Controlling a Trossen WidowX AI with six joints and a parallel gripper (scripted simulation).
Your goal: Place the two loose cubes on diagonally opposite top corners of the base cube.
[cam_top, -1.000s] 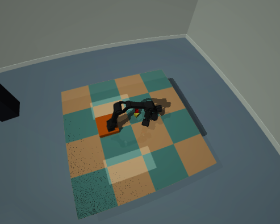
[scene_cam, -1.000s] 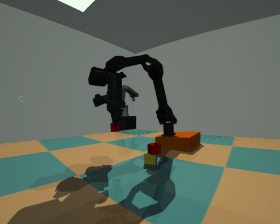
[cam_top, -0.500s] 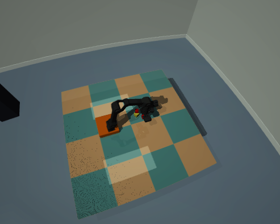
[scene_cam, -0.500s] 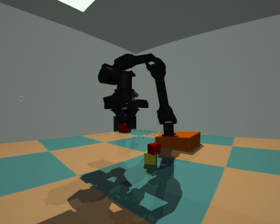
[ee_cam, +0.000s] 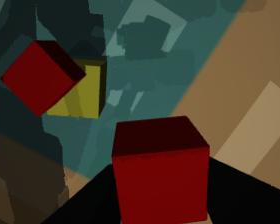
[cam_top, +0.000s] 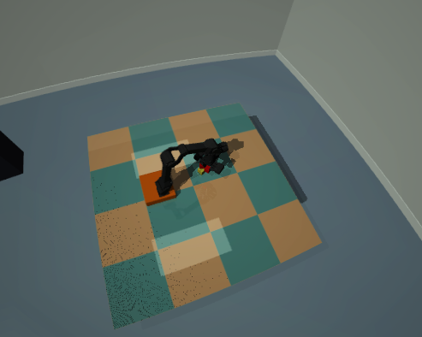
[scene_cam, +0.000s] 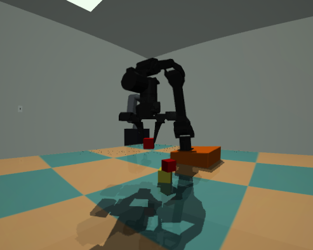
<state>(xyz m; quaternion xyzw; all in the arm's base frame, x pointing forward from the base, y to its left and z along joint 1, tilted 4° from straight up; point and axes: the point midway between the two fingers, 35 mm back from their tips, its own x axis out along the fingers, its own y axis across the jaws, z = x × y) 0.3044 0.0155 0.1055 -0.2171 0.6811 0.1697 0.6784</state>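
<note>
Right now the yellow cube is 10 cm below my gripper tip, 6 cm to the left of it and 1 cm behind it.
</note>
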